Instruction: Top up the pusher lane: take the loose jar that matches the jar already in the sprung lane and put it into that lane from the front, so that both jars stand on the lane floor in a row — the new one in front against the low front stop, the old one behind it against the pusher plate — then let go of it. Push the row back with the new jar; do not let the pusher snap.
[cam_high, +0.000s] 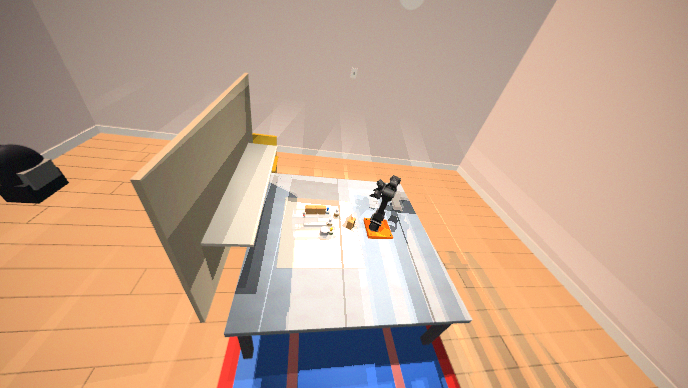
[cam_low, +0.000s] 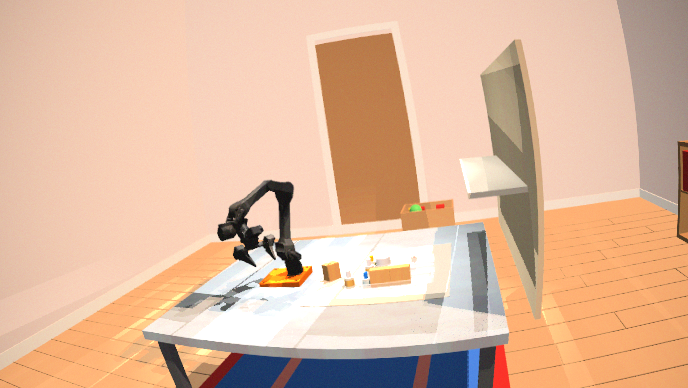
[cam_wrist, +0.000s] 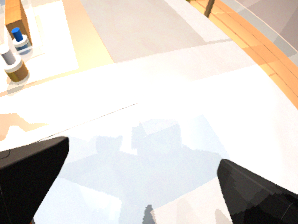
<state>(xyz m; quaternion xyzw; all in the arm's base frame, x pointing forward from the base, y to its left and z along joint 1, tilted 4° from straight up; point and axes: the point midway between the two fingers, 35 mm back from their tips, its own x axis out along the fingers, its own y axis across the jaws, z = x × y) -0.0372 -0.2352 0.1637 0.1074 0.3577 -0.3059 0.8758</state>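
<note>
The small brown box is 190 mm ahead of my gripper tip, 210 mm to the left of it and 120 mm below it. The rest, counted from my gripper tip: shelf 860 mm ahead, 190 mm to the left, 210 mm above; then clear lane unit 500 mm ahead, 180 mm to the left, 140 mm below.
</note>
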